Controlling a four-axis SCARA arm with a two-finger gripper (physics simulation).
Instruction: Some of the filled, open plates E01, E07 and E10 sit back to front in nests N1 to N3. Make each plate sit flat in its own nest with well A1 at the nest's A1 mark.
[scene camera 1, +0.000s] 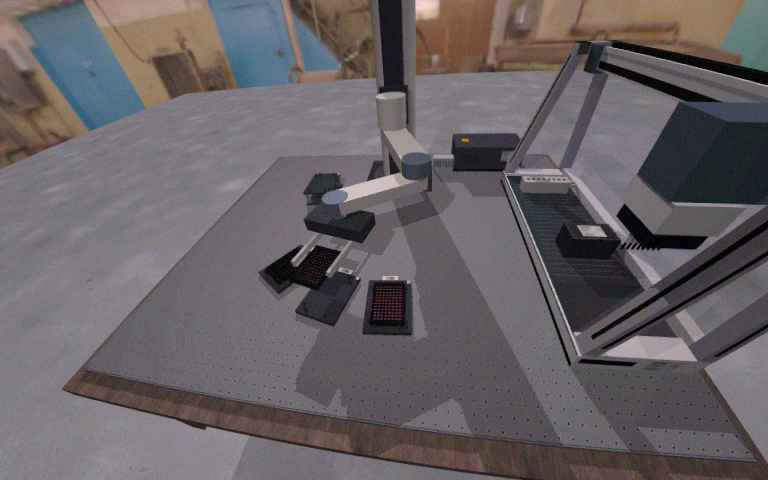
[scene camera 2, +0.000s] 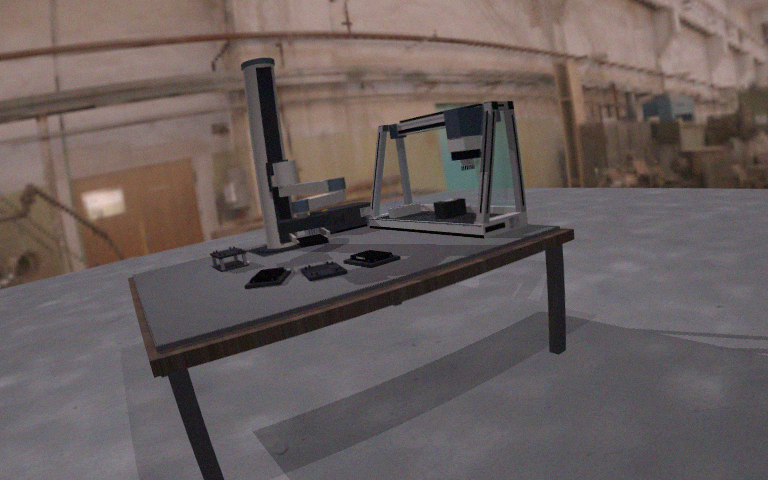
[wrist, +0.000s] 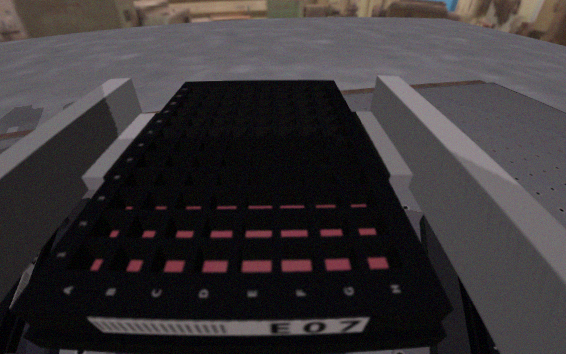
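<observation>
My gripper (scene camera 1: 313, 268) (scene camera 2: 310, 235) (wrist: 254, 98) is shut on black plate E07 (scene camera 1: 318, 264) (scene camera 2: 313, 240) (wrist: 250, 180), which is level and raised, its labelled end towards the wrist. In scene camera 1 it overlaps the left nest's plate and the far end of the middle nest. The left nest (scene camera 1: 265, 273) (scene camera 2: 253, 285) bears a dark plate (scene camera 1: 279, 270) (scene camera 2: 268, 276). The middle nest (scene camera 1: 328, 298) (scene camera 2: 323, 271) is bare. The right nest (scene camera 1: 367, 327) (scene camera 2: 391, 259) bears a plate with red wells (scene camera 1: 388, 303) (scene camera 2: 370, 255). Labels on the nests and seated plates are unreadable.
A small stand on posts (scene camera 1: 323, 183) (scene camera 2: 228, 253) is at the back left. A dark box (scene camera 1: 485, 152) is behind the arm. At the right, a framed machine (scene camera 1: 590, 107) (scene camera 2: 378, 169) has a head above its deck, which holds a black box (scene camera 1: 586, 241) (scene camera 2: 450, 208).
</observation>
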